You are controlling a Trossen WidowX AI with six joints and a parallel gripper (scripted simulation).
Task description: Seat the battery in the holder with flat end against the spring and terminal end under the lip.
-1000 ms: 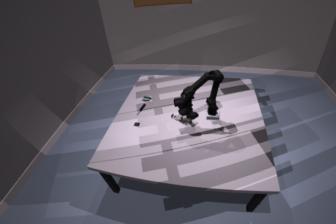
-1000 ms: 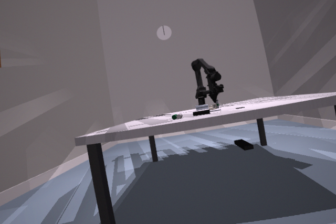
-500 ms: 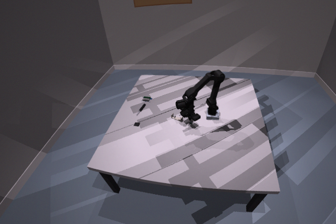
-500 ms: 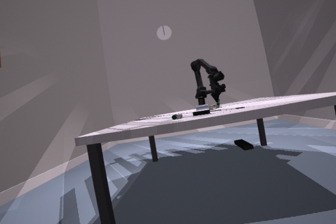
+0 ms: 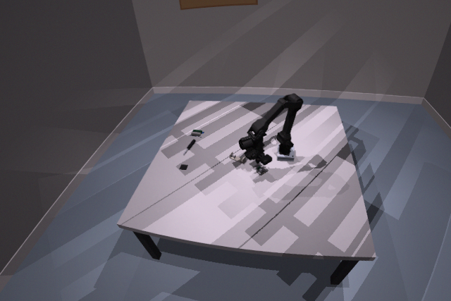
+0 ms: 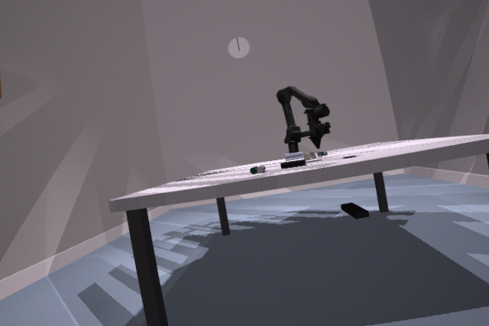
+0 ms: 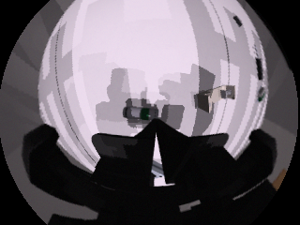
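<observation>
My gripper tip is 20 mm past the battery, 10 mm to the right of it and 30 mm above it. From my gripper tip the other things lie so: black box (470 mm ahead, 80 mm to the left, 230 mm below); screwdriver (490 mm ahead, 70 mm to the right, 30 mm below).
</observation>
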